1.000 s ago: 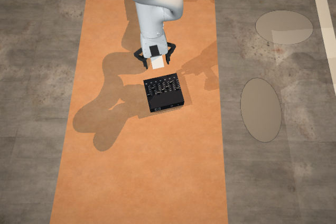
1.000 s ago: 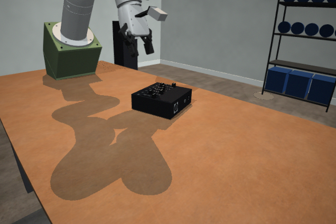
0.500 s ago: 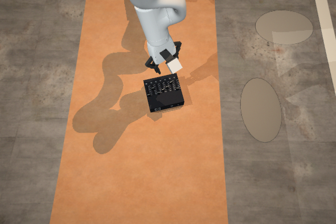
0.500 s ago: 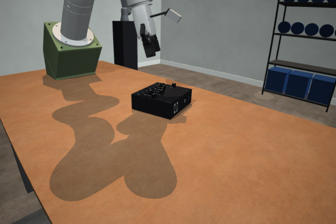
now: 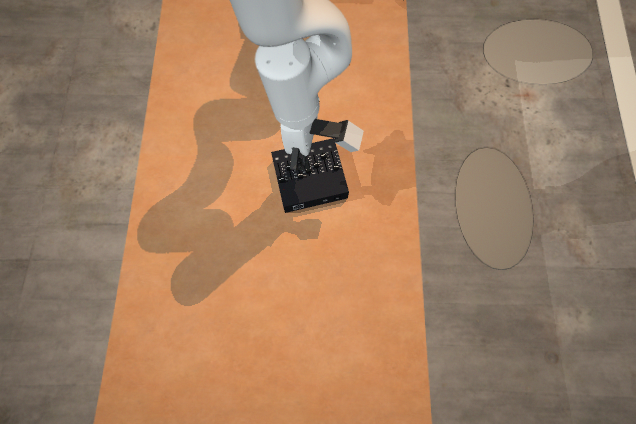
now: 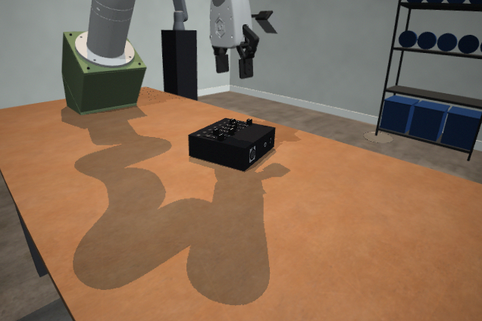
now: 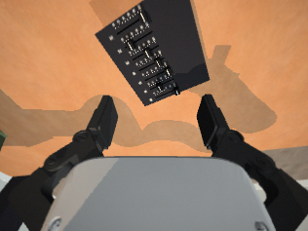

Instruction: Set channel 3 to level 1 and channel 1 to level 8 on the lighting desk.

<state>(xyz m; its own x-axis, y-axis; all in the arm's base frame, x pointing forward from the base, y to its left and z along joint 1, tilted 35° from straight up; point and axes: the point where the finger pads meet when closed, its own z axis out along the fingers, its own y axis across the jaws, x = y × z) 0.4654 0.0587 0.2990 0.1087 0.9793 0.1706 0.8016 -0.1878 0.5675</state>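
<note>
My hand is 6 cm to the right of the channel 1 cap and 13 cm above it. The rest, counted from my hand: channel 2 cap (3 cm behind, 3 cm to the left, 13 cm below); then channel 3 cap (1 cm behind, 2 cm to the left, 13 cm below).
</note>
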